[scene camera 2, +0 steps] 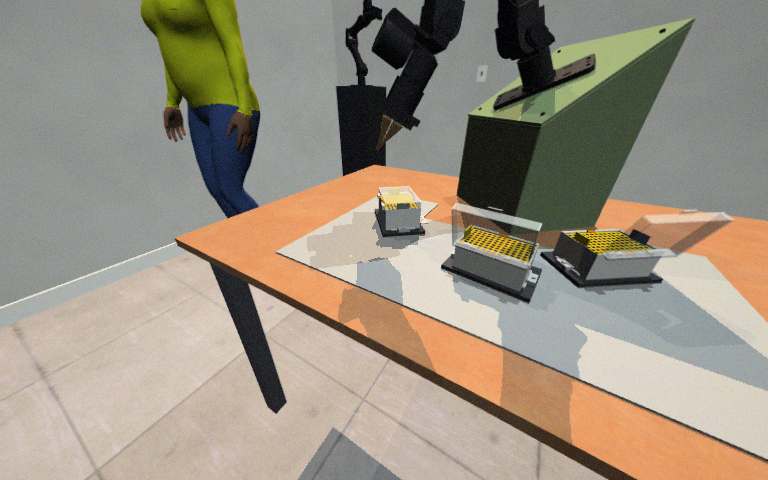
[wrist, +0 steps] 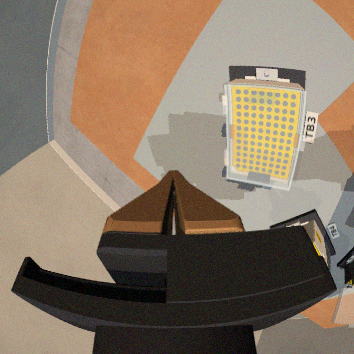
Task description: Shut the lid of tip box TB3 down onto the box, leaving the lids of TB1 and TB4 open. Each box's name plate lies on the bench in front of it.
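Frame: origin at the arm's base, x ahead, y left, z up, level; centimetres.
Seen in the pictures: gripper, between the fingertips: point(scene camera 2: 376, 150) point(wrist: 173, 177); arm's base, origin of its link: point(scene camera 2: 539, 86).
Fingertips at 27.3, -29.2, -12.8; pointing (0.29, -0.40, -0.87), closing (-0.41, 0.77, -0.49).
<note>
Offsets run from my fingertips to a thing's top centre, as dx, dy, dz. "spot": to the spot under its first point. Level surfaces: height alone.
Tip box TB3 @[-3.1, +5.8, -10.3] point(scene camera 2: 403, 220) point(wrist: 265, 131) has yellow tips. Its clear lid @[spot: -4.8, +3.6, -10.3] point(scene camera 2: 398, 190) lies flat over it, looking shut; a small gap cannot be ruled out. The TB3 name plate @[spot: -6.5, +10.2, -17.9] point(wrist: 310, 127) lies beside it in the wrist view. The middle box @[+7.1, +30.1, -11.5] point(scene camera 2: 491, 267) is TB4, near its name plate @[spot: +1.6, +31.0, -17.9] point(wrist: 333, 230); its clear lid point(scene camera 2: 497, 219) stands upright, open. The right box @[-3.5, +46.9, -11.5] point(scene camera 2: 620, 267), apparently TB1, has its lid @[spot: +4.8, +52.1, -4.8] point(scene camera 2: 685, 226) leaning far back, open. My gripper point(scene camera 2: 378, 148) point(wrist: 173, 177) is shut and empty, above and to one side of TB3, touching nothing.
The boxes stand on a pale mat @[dz -18.1] point(scene camera 2: 339, 249) on the orange bench @[dz -18.4] point(scene camera 2: 237, 237). A green pedestal point(scene camera 2: 583, 152) carries the arm behind the boxes. A person point(scene camera 2: 198, 62) in a yellow-green top stands beyond the bench's left end. A black stand point(scene camera 2: 360, 130) is behind the bench.
</note>
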